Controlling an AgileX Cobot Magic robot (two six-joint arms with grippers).
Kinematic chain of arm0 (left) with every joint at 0, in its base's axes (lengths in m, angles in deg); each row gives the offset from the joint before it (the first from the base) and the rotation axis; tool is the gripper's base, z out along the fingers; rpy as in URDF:
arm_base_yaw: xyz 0 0 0.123 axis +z
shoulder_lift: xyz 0 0 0 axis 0.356 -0.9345 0
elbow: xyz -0.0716 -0.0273 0.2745 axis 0.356 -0.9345 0
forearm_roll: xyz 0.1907 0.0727 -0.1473 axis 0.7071 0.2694 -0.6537
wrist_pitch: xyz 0 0 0 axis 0.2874 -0.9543 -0.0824
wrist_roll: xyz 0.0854 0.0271 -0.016 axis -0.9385 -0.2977 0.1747
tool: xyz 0 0 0 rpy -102.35 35.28 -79.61
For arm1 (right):
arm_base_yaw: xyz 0 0 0.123 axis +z
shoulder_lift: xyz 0 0 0 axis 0.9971 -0.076 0
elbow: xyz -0.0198 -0.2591 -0.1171 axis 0.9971 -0.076 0
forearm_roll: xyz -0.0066 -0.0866 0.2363 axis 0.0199 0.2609 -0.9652
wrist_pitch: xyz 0 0 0 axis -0.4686 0.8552 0.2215
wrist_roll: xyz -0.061 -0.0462 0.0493 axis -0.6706 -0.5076 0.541
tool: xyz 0 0 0 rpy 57 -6.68 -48.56
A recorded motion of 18 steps. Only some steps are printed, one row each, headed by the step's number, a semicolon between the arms.
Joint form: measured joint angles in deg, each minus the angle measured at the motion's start. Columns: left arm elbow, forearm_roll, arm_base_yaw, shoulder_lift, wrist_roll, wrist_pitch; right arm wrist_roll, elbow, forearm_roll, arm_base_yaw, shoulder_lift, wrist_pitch.
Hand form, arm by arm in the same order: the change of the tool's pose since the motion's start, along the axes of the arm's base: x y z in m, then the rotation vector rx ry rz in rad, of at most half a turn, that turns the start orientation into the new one. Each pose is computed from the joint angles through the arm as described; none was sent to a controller.
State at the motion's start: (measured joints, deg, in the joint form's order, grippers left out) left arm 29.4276 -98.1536 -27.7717 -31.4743 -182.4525 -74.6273; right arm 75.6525 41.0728 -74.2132 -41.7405 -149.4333 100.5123
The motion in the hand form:
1: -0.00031 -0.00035 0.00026 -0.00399 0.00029 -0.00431; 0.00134 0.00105 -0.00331 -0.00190 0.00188 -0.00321
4: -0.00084 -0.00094 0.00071 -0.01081 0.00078 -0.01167; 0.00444 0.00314 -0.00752 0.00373 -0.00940 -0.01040
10: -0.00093 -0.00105 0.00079 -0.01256 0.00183 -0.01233; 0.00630 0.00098 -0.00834 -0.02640 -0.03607 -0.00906
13: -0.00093 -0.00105 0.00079 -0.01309 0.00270 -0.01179; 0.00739 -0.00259 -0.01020 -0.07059 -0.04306 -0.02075
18: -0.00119 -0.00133 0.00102 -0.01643 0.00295 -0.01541; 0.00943 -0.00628 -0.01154 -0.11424 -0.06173 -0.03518
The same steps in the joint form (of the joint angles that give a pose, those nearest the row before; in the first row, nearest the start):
1: 0.00 0.00 0.00 0.00 0.00 -0.34; 0.12 0.00 0.07 0.00 -0.44 -0.32
4: 0.00 0.00 0.00 0.00 0.00 -0.91; 0.17 0.00 0.28 0.00 -1.09 -1.73
10: 0.00 0.00 0.00 0.00 0.07 -1.01; 0.34 0.00 2.69 0.00 -1.09 -1.65
13: 0.00 0.00 0.00 0.00 0.14 -1.01; 1.81 0.00 5.65 0.00 -1.09 -0.40
18: 0.00 0.00 0.00 0.00 0.14 -1.29; 3.28 0.00 9.02 0.00 -1.09 0.38

